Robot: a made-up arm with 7 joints.
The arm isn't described. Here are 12 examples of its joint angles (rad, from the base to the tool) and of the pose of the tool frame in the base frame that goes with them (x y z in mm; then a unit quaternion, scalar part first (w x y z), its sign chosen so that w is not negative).
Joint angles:
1: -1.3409 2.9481 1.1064 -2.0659 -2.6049 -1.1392 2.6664
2: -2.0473 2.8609 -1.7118 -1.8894 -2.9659 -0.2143 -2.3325
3: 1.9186 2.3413 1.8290 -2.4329 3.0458 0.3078 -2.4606
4: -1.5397 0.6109 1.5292 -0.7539 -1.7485 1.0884 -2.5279
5: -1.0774 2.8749 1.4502 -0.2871 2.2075 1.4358 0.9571
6: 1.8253 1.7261 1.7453 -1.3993 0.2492 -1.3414 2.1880
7: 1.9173 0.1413 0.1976 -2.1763 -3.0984 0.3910 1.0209
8: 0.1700 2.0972 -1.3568 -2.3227 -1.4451 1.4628 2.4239
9: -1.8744 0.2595 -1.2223 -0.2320 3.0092 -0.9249 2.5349
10: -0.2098 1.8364 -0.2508 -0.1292 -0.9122 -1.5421 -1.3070
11: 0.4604 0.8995 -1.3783 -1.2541 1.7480 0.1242 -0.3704
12: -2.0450 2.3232 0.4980 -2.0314 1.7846 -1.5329 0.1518
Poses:
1: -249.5 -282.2 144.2 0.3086 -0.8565 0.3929 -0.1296
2: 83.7 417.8 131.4 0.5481 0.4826 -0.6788 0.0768
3: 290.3 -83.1 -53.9 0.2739 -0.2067 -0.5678 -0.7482
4: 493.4 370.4 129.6 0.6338 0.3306 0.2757 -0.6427
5: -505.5 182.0 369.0 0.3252 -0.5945 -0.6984 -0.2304
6: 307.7 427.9 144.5 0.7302 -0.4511 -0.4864 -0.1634
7: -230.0 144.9 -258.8 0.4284 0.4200 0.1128 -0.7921
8: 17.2 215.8 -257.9 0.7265 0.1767 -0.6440 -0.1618
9: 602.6 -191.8 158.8 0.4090 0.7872 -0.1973 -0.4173
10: 45.7 626.9 170.3 0.0205 0.3051 0.0762 -0.9491
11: -185.9 107.0 -528.7 0.9680 -0.1902 0.1536 0.0569
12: -356.3 -0.8 206.6 0.8270 0.1920 0.2912 0.4408
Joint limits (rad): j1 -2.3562..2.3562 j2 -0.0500..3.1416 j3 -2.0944..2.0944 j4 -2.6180..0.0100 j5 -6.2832..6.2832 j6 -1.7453..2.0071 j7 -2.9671..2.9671
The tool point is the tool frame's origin. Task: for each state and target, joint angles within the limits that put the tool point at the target. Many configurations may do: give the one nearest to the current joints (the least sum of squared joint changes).
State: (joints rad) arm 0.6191 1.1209 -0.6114 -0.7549 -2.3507 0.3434 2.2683
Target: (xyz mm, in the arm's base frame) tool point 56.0 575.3 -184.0
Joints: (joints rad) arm 0.6736 1.7247 -0.5185 -0.9912 -2.3507 0.3434 2.2683
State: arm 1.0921 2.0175 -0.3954 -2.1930 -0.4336 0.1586 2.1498
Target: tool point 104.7 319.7 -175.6
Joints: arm 0.8097 2.6235 -0.7292 -2.1601 -0.4336 0.1586 2.1498
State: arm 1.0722 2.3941 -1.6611 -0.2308 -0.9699 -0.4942 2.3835
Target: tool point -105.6 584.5 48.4
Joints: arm 0.9348 2.2070 -1.3863 -1.0769 -0.9699 -0.4942 2.3835
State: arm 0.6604 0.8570 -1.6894 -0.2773 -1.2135 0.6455 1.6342
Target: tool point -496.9 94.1 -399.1
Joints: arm 0.8395 0.5614 -1.7273 -0.5449 -1.2135 0.6455 1.6342
